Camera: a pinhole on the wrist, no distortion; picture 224 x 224 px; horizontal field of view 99.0 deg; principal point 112.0 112.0 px. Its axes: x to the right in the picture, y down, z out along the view. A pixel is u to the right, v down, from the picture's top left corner.
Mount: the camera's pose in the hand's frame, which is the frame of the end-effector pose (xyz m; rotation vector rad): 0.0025 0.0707 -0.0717 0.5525 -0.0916 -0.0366
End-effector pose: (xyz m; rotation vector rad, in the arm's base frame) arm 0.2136 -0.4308 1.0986 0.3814 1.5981 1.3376
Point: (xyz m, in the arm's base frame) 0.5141 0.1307 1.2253
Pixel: 165 207
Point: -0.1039 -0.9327 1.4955
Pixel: behind the camera
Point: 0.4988 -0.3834 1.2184
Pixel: 75 153
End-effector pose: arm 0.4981 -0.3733 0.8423 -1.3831 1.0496 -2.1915
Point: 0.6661 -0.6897 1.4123
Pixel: 208 114
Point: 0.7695 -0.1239 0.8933
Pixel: 56 76
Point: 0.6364 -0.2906 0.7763
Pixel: 38 110
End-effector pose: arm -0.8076 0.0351 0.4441 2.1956 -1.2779 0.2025
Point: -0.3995 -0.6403 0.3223
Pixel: outside the picture
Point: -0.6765 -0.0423 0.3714
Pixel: 164 80
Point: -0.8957 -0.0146 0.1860
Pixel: 87 140
